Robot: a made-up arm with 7 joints. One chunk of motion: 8 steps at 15 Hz.
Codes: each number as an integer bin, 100 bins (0 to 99) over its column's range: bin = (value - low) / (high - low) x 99, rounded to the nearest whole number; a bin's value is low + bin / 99 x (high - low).
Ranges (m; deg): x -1.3..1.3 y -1.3..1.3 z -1.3..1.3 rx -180..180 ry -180..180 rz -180..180
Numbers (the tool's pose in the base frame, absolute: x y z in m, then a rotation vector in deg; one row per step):
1: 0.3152 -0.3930 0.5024 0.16 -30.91 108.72
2: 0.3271 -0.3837 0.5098 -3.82 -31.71 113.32
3: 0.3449 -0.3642 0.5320 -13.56 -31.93 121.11
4: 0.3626 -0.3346 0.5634 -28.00 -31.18 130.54
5: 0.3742 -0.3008 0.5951 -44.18 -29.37 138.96
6: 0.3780 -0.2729 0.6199 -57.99 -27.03 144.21
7: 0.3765 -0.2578 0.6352 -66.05 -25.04 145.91
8: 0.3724 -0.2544 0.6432 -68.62 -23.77 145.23
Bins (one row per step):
1: 62 35 69 50 41 79
2: 62 35 69 48 41 81
3: 63 36 70 46 41 83
4: 63 37 71 42 41 85
5: 64 38 72 37 41 88
6: 64 39 73 34 42 89
7: 64 40 74 31 43 90
8: 64 40 74 31 43 89

